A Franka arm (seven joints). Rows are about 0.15 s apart.
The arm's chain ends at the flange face. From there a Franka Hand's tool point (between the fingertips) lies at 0.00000 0.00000 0.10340 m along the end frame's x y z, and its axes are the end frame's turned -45 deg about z.
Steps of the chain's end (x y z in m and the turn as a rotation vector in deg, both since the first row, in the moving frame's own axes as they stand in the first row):
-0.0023, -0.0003, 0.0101, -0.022, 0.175, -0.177
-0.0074, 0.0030, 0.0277, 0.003, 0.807, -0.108
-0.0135, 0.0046, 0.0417, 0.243, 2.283, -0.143
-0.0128, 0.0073, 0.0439, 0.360, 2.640, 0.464
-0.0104, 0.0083, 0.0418, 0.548, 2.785, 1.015
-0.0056, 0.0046, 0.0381, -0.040, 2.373, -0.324
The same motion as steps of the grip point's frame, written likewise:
-0.0012, -0.0016, 0.0101, -0.139, 0.108, -0.177
-0.0063, -0.0021, 0.0277, -0.569, 0.573, -0.108
-0.0096, -0.0037, 0.0416, -1.442, 1.786, -0.143
-0.0104, -0.0010, 0.0438, -1.612, 2.121, 0.464
-0.0090, 0.0014, 0.0417, -1.582, 2.357, 1.015
-0.0042, 0.0024, 0.0380, -1.706, 1.650, -0.324

